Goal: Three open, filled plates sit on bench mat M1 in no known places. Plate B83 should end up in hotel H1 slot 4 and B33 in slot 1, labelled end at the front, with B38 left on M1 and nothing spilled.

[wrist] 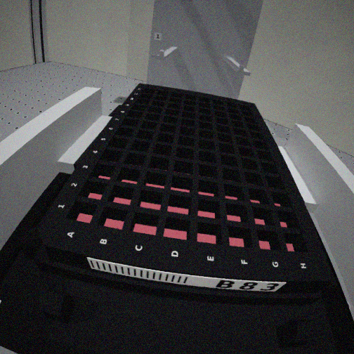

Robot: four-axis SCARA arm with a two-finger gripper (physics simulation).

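Black plate B83 [200, 165] lies in the middle of the wrist view, its white label [185, 275] on the end nearest the camera. Pink shows in the wells of the near rows; the far wells look dark. My gripper [196, 120] has one finger along each long side of the plate, the pads against its edges, and is shut on it. A grey upright panel [200, 30] with a small "1" tag and two pale ledges stands beyond the plate's far end. It looks like part of hotel H1. Plates B33 and B38 do not show.
A dark structure [175, 320] lies below the plate's labelled end. A pale perforated surface [37, 102] shows at the left behind the finger. Beige walls [90, 35] stand behind, with a dark vertical strip [37, 30] at the far left.
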